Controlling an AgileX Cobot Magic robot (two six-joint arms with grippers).
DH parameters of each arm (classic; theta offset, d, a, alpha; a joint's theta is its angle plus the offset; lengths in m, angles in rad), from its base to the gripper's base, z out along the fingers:
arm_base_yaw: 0 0.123 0 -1.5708
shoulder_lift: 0.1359 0 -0.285 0
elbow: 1.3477 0 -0.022 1.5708
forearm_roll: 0 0.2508 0 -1.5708
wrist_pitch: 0 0 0.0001 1.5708
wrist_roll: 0 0.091 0 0
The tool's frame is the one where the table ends.
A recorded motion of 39 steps. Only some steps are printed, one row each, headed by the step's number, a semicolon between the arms.
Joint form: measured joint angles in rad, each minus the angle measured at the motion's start. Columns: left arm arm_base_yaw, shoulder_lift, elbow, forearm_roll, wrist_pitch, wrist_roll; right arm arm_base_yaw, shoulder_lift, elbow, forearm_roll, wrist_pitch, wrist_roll.
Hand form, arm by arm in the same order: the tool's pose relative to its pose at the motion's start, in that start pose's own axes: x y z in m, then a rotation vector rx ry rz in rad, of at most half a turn. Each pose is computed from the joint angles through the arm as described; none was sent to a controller.
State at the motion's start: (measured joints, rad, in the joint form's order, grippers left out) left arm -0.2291 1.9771 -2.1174 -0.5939 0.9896 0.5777; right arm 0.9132 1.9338 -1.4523 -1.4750 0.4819 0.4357
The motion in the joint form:
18: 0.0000 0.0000 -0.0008 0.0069 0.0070 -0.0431; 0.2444 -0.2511 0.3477 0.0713 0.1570 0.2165
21: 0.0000 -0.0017 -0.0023 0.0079 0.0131 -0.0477; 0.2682 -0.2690 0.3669 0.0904 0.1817 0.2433
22: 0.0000 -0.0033 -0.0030 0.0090 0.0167 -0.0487; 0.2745 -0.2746 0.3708 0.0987 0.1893 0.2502
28: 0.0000 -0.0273 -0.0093 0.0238 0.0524 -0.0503; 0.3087 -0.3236 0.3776 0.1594 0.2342 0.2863
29: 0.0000 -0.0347 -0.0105 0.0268 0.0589 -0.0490; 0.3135 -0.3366 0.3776 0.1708 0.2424 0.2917
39: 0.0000 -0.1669 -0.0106 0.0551 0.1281 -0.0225; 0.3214 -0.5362 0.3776 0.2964 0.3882 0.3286
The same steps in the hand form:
18: 0.0006 0.0001 -0.0002 -0.0014 0.0083 -0.0390; -0.0081 0.0525 -0.1025 -0.1002 0.0027 0.1219
21: 0.0004 -0.0006 -0.0012 0.0005 0.0112 -0.0415; -0.0080 0.0558 -0.1109 -0.1049 0.0126 0.1515
22: 0.0002 -0.0010 -0.0020 0.0012 0.0127 -0.0409; -0.0080 0.0562 -0.1133 -0.1062 0.0164 0.1628
28: -0.0032 -0.0065 -0.0137 0.0033 0.0236 -0.0207; -0.0092 0.0500 -0.1310 -0.1041 0.0274 0.2551
29: -0.0044 -0.0081 -0.0172 0.0027 0.0231 -0.0138; -0.0091 0.0473 -0.1349 -0.1015 0.0277 0.2751
39: -0.0213 -0.0356 -0.0758 -0.0123 -0.0181 0.0874; 0.0141 -0.0032 -0.1833 -0.0202 0.0769 0.5280

